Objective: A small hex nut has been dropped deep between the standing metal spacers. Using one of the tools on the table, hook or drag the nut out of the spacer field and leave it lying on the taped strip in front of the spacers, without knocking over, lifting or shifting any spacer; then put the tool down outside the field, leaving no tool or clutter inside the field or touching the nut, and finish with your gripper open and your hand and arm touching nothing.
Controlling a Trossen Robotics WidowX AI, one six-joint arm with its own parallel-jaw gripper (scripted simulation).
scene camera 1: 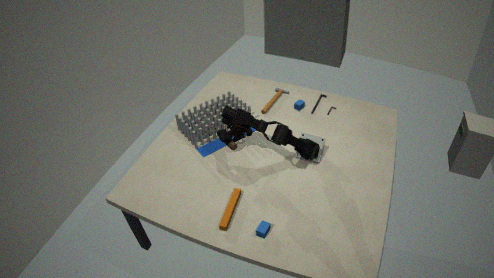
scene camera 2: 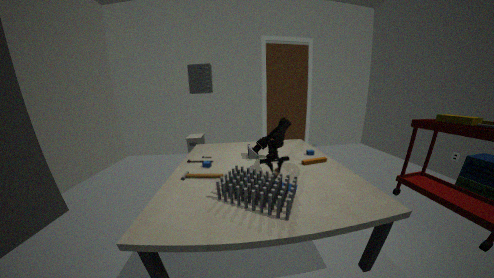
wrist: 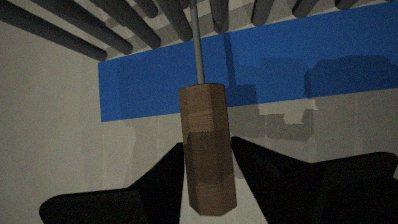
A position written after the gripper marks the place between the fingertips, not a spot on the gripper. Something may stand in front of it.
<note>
In view: the gripper (wrist: 207,144) and a blue taped strip (wrist: 322,55).
</note>
